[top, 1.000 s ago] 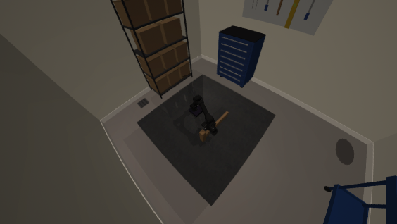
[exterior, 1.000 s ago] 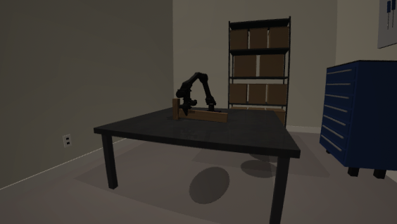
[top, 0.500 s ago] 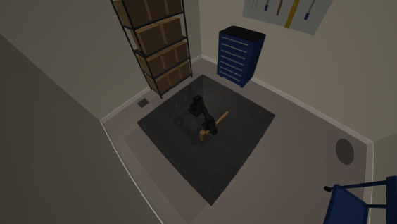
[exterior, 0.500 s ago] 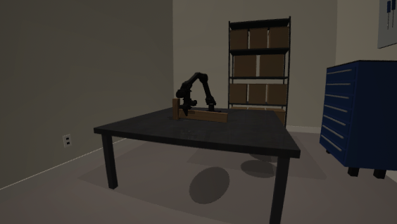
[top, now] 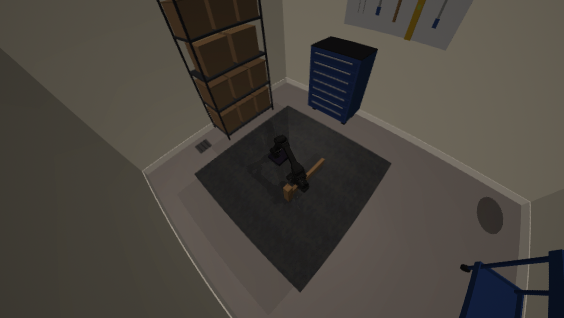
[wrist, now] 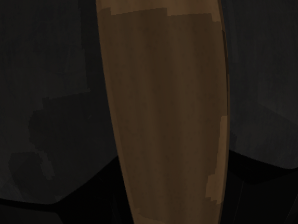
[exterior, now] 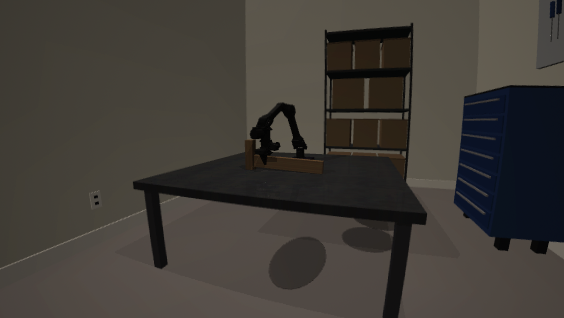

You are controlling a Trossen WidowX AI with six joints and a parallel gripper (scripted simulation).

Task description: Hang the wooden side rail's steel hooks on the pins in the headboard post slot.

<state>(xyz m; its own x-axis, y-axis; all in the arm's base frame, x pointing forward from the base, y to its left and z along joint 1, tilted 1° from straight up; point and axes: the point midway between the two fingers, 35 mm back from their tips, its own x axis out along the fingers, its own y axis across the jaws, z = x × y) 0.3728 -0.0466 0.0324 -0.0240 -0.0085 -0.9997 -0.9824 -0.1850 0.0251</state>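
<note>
Right now my gripper tip is 100 mm to the left of the headboard post, 50 mm below it and 20 mm short of it.
</note>
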